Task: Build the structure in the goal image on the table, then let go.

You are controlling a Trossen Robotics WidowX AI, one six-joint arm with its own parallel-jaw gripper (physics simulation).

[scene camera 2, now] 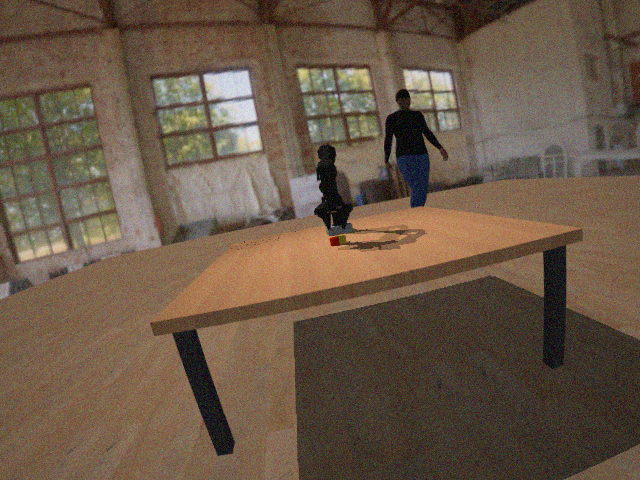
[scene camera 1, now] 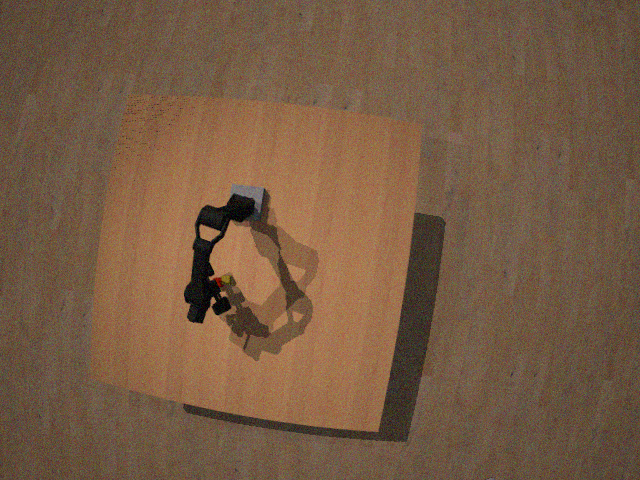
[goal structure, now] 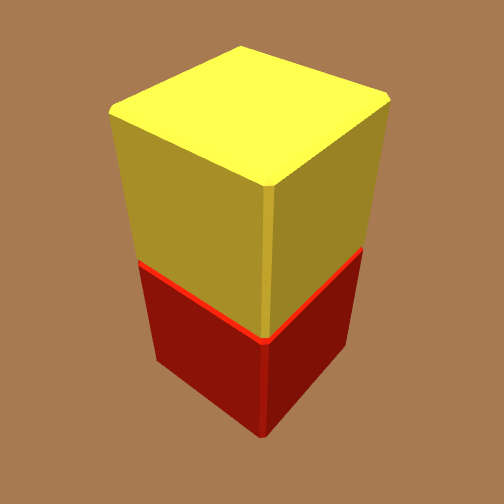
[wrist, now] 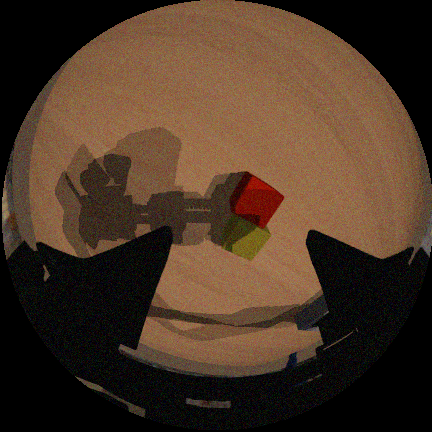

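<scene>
A red cube and a yellow cube sit side by side on the table. They look to be touching or almost touching; the exact contact is hard to tell. In the wrist view both are turned at an angle to the fingers, the red one farther up the picture. My black gripper is wide open and empty, above the cubes. The arm hides part of the red cube in scene camera 1.
The grey arm base stands on the table behind the cubes as seen in scene camera 2. Dark arm shadows lie on the table beside the cubes. A person in a black top and blue trousers stands beyond the table.
</scene>
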